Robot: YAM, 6 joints.
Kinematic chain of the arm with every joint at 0, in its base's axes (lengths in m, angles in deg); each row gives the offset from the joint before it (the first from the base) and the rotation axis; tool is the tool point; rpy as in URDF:
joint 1: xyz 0 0 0.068 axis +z
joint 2: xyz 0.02 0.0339 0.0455 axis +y
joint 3: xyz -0.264 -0.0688 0 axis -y
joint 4: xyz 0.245 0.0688 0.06 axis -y
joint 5: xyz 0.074 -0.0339 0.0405 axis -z
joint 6: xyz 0.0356 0 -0.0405 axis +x
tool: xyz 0 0 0 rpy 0 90 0
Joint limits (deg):
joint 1: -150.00..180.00
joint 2: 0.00..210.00
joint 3: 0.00..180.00
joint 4: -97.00..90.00
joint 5: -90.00..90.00
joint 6: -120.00..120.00
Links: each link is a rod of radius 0.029 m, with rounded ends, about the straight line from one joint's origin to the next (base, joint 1, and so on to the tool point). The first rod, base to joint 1, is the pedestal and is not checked.
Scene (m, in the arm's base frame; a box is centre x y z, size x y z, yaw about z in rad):
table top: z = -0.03
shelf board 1: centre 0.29 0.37 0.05 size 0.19 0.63 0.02 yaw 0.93
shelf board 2: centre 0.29 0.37 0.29 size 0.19 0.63 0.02 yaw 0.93
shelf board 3: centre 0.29 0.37 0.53 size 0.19 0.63 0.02 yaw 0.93
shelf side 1: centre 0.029 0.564 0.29 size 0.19 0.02 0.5 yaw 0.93
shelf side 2: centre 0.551 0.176 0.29 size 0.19 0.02 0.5 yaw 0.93
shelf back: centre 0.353 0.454 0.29 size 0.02 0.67 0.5 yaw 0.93
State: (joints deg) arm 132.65 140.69 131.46 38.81 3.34 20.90
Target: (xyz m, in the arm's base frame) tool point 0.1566 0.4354 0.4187
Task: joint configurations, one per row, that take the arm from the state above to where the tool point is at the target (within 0.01 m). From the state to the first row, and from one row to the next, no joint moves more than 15 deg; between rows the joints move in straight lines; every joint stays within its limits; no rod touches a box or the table.
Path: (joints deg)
1: 122.06 128.16 118.03 38.90 4.79 20.90
2: 111.47 115.64 104.59 38.98 6.24 20.90
3: 100.89 103.11 91.16 39.07 7.69 20.90
4: 90.30 90.58 77.73 39.16 9.14 20.90
5: 79.71 78.05 64.30 39.25 10.58 20.90
6: 76.80 89.06 75.78 39.84 10.38 20.90
7: 73.89 100.06 87.27 40.43 10.18 20.90
8: 70.98 111.06 98.76 41.03 9.98 20.90

